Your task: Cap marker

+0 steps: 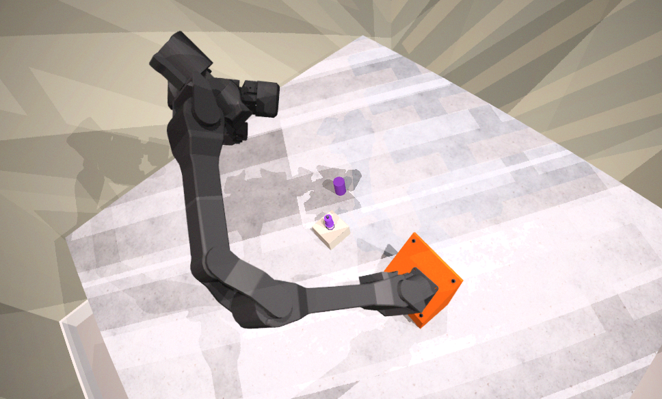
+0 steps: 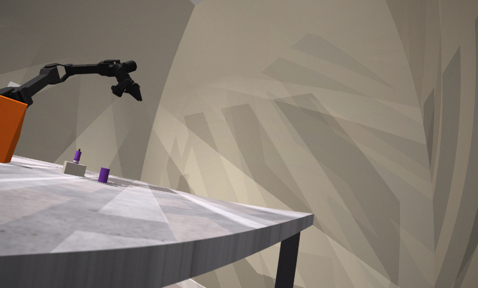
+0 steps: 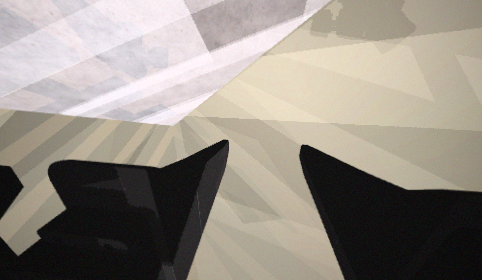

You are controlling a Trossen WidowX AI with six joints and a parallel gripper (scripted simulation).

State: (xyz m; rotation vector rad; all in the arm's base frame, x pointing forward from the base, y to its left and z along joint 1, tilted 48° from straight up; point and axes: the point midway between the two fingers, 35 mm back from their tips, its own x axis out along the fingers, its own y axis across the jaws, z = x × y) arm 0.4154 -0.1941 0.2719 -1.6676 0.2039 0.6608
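My gripper tip is now 110 mm past the purple cap, 150 mm to the left of it and 370 mm above it. Also, from my gripper tip: holder block: 200 mm behind, 40 mm to the right, 370 mm below.
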